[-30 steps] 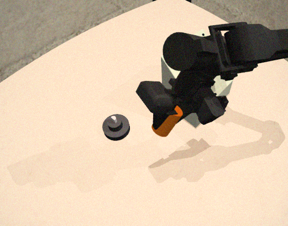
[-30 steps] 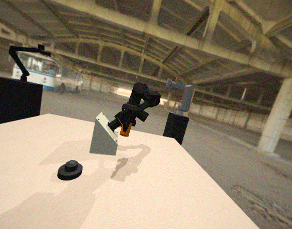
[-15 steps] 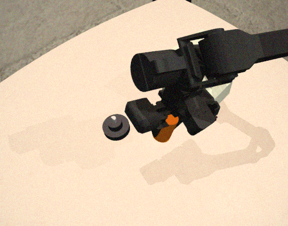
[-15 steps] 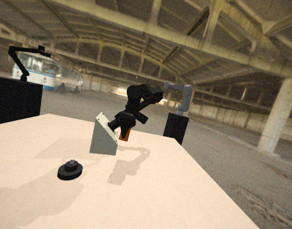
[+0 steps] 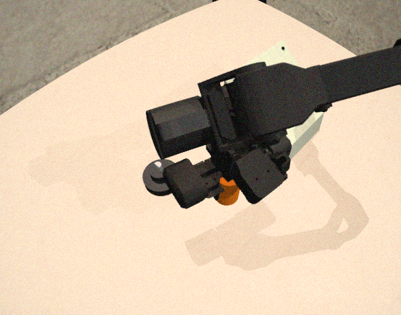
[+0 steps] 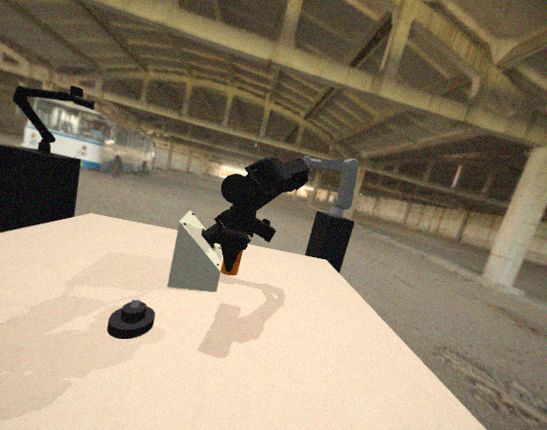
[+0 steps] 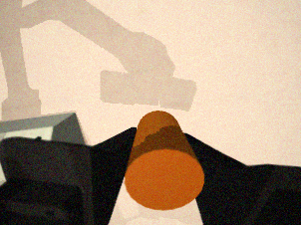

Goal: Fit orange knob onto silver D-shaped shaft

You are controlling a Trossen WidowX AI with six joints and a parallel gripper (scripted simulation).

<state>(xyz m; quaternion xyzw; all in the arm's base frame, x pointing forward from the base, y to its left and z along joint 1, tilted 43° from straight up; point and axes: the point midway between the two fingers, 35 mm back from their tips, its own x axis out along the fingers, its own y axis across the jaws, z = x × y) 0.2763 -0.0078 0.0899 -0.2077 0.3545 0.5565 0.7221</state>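
The dark round pedestal lies 18 cm to the right of my gripper tip, 12 cm below it and 1 cm ahead of it. The rest, counted from my gripper tip: orange knob: 3 cm above.
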